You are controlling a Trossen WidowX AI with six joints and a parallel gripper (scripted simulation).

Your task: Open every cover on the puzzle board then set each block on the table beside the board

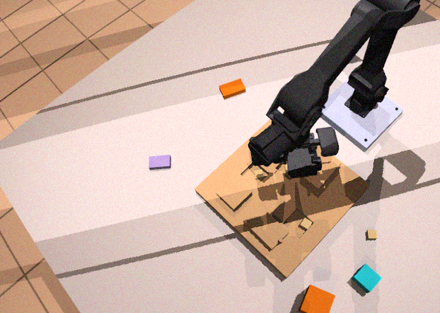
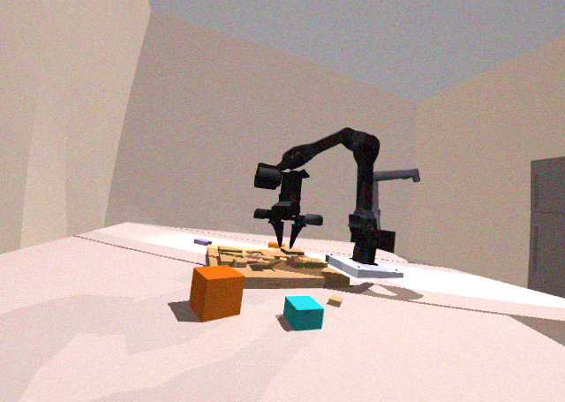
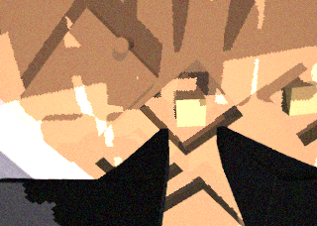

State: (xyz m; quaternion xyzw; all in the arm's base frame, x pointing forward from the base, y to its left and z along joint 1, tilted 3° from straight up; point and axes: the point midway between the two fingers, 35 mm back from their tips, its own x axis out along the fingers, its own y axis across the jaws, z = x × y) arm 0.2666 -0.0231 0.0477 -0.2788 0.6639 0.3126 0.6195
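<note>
The tan puzzle board lies 5 cm ahead of my gripper tip and 3 cm below it. The rest, counted from my gripper tip: orange cube 24 cm to the left, 21 cm ahead, 2 cm below; then flat orange block 27 cm to the right, 8 cm behind, 4 cm below; then cyan block 29 cm to the left, 9 cm ahead, 4 cm below.
</note>
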